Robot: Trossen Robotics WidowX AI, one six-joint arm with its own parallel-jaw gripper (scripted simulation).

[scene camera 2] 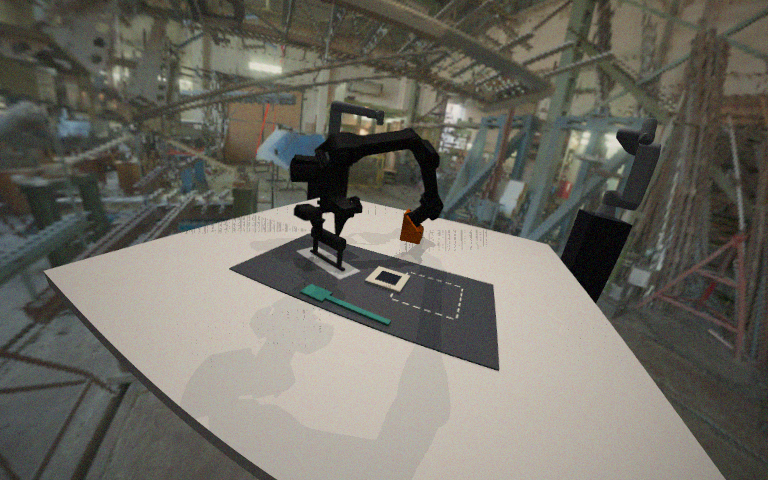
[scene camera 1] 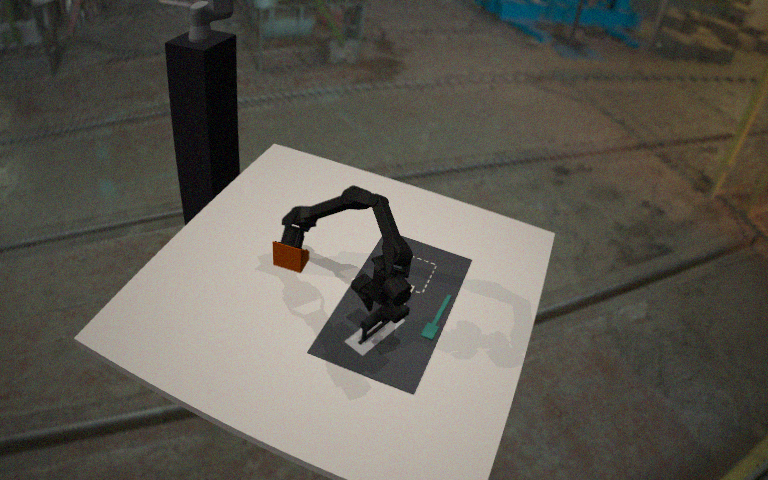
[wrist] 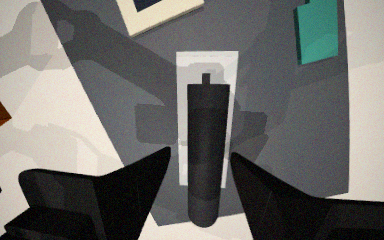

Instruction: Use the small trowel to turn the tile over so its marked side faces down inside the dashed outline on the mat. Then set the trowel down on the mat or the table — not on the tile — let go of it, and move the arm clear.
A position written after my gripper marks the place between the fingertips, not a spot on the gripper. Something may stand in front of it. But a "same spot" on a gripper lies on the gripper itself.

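My gripper visible: scene camera 2 (328,238), scene camera 1, wrist view. Same spot on my gripper: (scene camera 1: 367,301) and (wrist: 140,221).
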